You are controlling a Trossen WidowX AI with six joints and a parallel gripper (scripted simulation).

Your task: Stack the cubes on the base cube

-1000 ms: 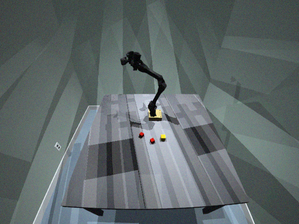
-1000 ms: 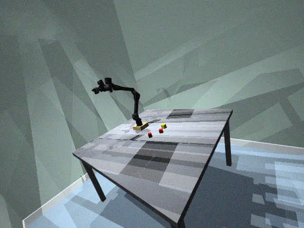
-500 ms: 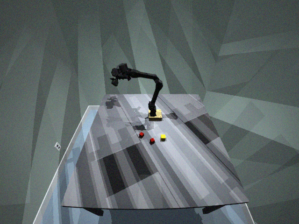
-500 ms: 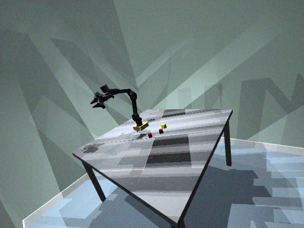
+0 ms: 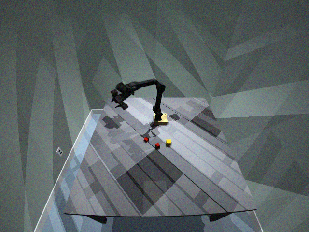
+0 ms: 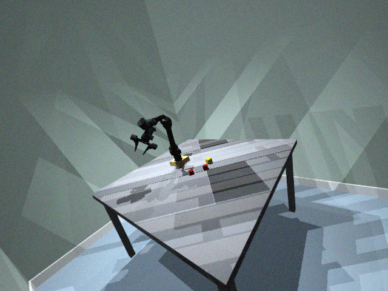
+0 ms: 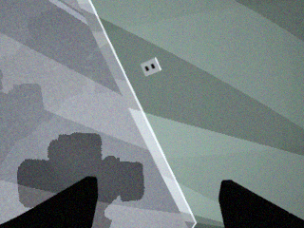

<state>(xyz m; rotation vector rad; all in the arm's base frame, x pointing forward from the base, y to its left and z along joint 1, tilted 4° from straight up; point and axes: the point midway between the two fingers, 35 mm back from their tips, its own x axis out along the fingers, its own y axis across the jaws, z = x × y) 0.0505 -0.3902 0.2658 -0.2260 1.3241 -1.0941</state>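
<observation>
My gripper tip is now 27 cm short of the yellow base cube, 44 cm to the right of it and 28 cm above it.
</observation>
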